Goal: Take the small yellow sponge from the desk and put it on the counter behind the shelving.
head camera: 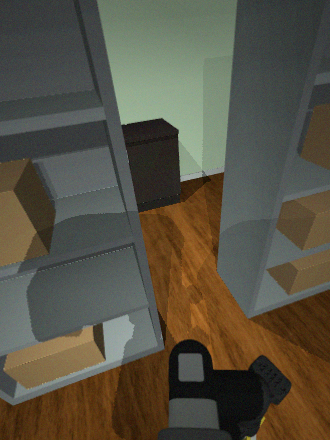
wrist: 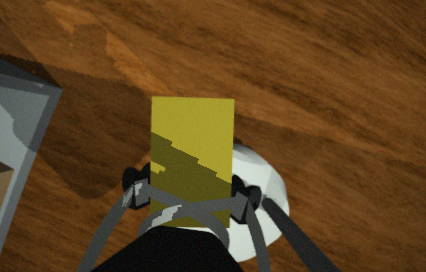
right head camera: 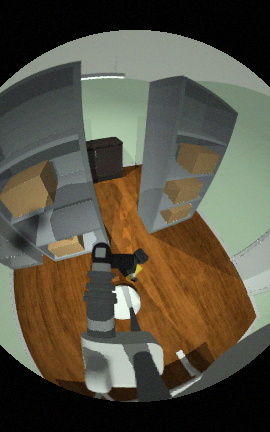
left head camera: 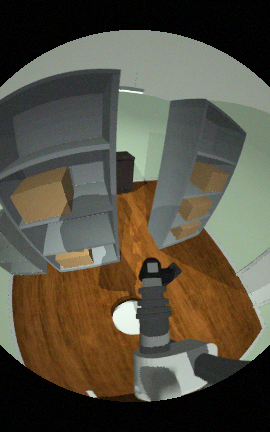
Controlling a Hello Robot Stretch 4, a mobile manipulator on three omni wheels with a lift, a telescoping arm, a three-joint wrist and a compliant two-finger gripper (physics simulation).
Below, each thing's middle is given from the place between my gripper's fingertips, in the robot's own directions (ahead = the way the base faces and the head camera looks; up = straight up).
Scene:
I see my gripper 20 mm to the left of the small yellow sponge (wrist: pixel 191 138), 20 mm below it and 20 mm short of it.

